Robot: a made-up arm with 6 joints.
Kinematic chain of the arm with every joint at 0, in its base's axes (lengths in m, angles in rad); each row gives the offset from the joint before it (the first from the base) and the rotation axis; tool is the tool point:
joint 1: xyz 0 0 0.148 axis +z
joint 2: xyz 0 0.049 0 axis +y
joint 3: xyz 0 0 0.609 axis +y
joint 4: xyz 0 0 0.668 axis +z
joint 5: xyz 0 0 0 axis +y
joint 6: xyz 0 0 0.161 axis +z
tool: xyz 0 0 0
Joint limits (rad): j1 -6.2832..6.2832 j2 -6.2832..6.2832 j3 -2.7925..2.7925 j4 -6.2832..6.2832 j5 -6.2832..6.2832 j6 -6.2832..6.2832
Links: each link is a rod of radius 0.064 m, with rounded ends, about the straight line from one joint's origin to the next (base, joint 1, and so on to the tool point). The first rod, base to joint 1, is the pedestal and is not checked.
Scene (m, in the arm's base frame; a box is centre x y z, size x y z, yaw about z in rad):
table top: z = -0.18
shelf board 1: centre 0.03 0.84 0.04 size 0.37 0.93 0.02 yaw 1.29
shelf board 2: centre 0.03 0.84 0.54 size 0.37 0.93 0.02 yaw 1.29
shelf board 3: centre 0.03 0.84 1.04 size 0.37 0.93 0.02 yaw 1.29
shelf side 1: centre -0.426 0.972 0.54 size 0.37 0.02 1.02 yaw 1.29
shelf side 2: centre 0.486 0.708 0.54 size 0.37 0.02 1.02 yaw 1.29
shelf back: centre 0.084 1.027 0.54 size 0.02 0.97 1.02 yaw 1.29
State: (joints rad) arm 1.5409 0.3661 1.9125 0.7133 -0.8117 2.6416
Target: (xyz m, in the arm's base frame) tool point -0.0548 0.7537 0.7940
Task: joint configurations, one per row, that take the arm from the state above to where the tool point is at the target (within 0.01 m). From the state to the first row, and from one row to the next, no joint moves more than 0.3 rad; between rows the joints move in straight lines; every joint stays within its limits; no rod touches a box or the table.
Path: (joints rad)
1: 1.6362 0.1483 2.1511 0.7216 -0.8725 2.6416
2: 1.7315 -0.0695 2.3898 0.7299 -0.9334 2.6416
3: 1.8268 -0.2873 2.6284 0.7382 -0.9942 2.6416
4: 1.8531 -0.3439 2.4287 0.7155 -0.9707 2.6416
5: 1.8793 -0.4004 2.2290 0.6928 -0.9473 2.6416
6: 1.9055 -0.4569 2.0293 0.6702 -0.9238 2.6416
7: 1.7924 -0.2473 1.8561 0.6727 -0.8913 2.6416
8: 1.6794 -0.0377 1.6828 0.6752 -0.8587 2.6416

